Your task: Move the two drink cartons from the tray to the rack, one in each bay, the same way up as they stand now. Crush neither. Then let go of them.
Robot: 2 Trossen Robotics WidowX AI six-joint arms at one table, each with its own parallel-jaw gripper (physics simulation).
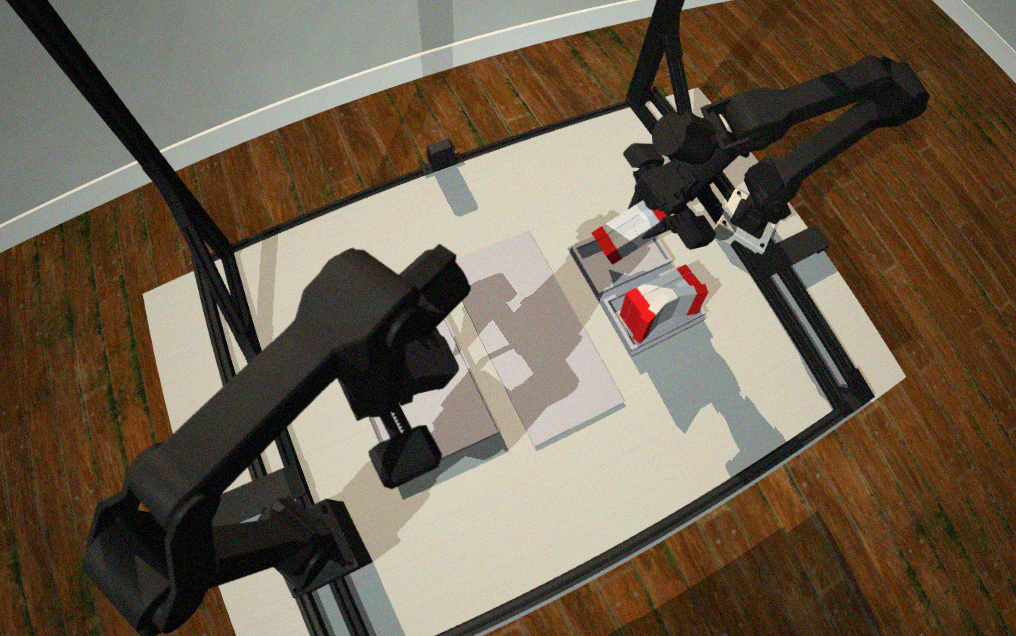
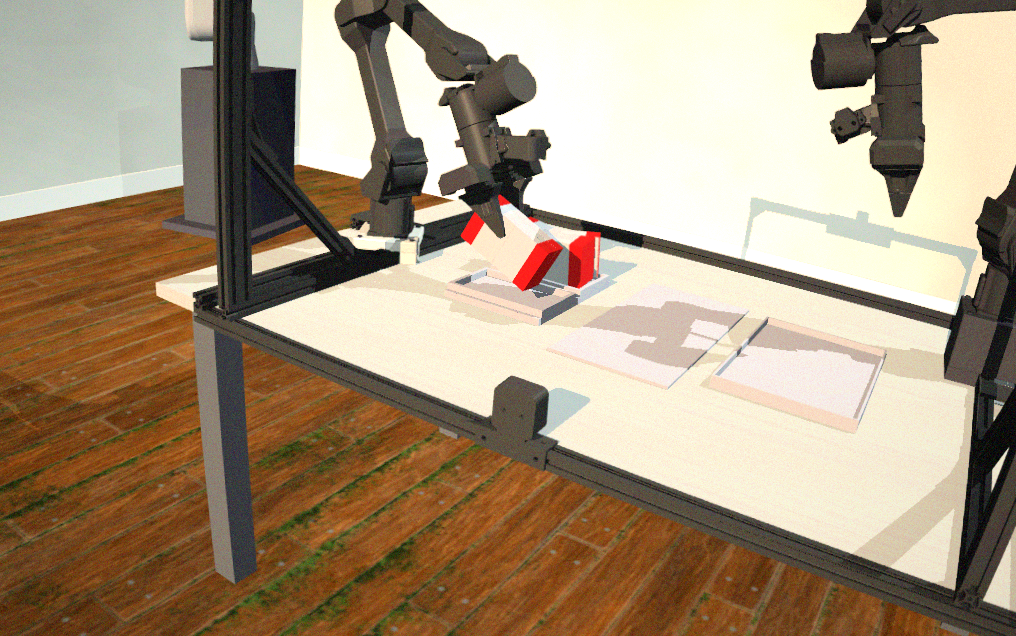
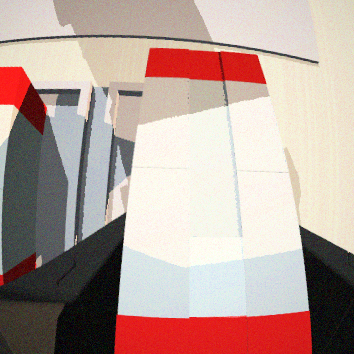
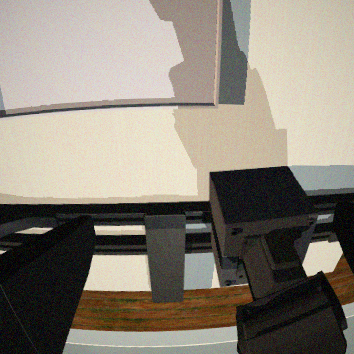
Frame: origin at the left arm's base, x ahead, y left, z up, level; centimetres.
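Where they show: left gripper, fingertip midpoint: (image 1: 635,226) (image 2: 510,234) (image 3: 203,225); right gripper, fingertip midpoint: (image 1: 375,422) (image 2: 899,208) (image 4: 218,222); left arm's base, origin of the base link: (image 1: 750,219) (image 2: 389,232); right arm's base, origin of the base link: (image 1: 309,548) (image 2: 998,313) (image 4: 267,254).
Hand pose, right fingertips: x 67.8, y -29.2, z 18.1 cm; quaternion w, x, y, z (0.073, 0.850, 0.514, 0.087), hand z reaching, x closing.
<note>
Things, the pixels of their top centre, and the offset from my right fingertips. "*": a spot on its surface instead.
- white drink carton, middle of its top: (image 3: 248,232) (image 2: 515,201) (image 1: 642,210) dx -48.4, dy +11.8, dz -7.2 cm
- grey tray, middle of its top: (image 3: 85,198) (image 2: 532,278) (image 1: 639,279) dx -44.8, dy +16.7, dz -19.7 cm
- second carton, middle of its top: (image 2: 557,227) (image 1: 670,294) dx -41.5, dy +22.2, dz -13.0 cm
- small dark block, surface spot: (image 2: 519,406) (image 1: 435,147) * dx -46.6, dy -27.0, dz -17.8 cm
My left gripper (image 1: 660,222) (image 2: 493,217) is shut on a white drink carton (image 1: 632,222) (image 2: 512,249) (image 3: 211,182) with red ends. It holds the carton tilted just above the far compartment of the grey tray (image 1: 639,346) (image 2: 506,298). The second carton (image 1: 657,303) (image 2: 584,259) (image 3: 14,140) stands tilted in the tray's near compartment. The rack is two flat pale bays (image 1: 569,385) (image 1: 468,423) (image 2: 657,353) lying side by side mid-table. My right gripper (image 1: 401,435) is open and empty, hanging over the left bay, far from the tray.
A small dark block (image 1: 440,153) (image 2: 519,406) sits on the table's edge rail. Black frame posts (image 1: 653,51) (image 2: 231,158) rise at the table's corners. The left arm's base (image 2: 392,189) stands behind the tray.
</note>
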